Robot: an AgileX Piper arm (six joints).
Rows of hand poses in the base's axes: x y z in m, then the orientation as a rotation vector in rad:
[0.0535, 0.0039, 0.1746, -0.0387, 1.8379, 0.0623]
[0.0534, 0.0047, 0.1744, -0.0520, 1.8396, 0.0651]
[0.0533, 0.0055, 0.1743, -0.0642, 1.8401, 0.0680]
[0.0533, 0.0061, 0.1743, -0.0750, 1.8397, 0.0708]
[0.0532, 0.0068, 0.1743, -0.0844, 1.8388, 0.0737]
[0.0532, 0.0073, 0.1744, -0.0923, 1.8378, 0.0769]
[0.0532, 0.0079, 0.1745, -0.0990, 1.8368, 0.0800]
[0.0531, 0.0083, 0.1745, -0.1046, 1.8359, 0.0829]
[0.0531, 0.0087, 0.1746, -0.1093, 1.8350, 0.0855]
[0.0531, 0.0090, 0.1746, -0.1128, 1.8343, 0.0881]
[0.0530, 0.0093, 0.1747, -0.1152, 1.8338, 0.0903]
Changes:
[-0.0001, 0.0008, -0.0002, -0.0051, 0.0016, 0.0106]
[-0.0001, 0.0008, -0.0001, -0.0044, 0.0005, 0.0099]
[0.0000, 0.0006, 0.0000, -0.0037, -0.0004, 0.0089]
[-0.0001, 0.0007, 0.0000, -0.0029, -0.0008, 0.0080]
[0.0000, 0.0005, 0.0001, -0.0019, -0.0009, 0.0071]
[0.0000, 0.0006, 0.0001, -0.0013, -0.0009, 0.0062]
[-0.0001, 0.0004, 0.0000, -0.0009, -0.0007, 0.0054]
[0.0000, 0.0004, 0.0001, -0.0006, -0.0008, 0.0046]
[0.0000, 0.0003, 0.0000, 0.0000, -0.0005, 0.0038]
[-0.0001, 0.0003, 0.0001, 0.0003, -0.0004, 0.0028]

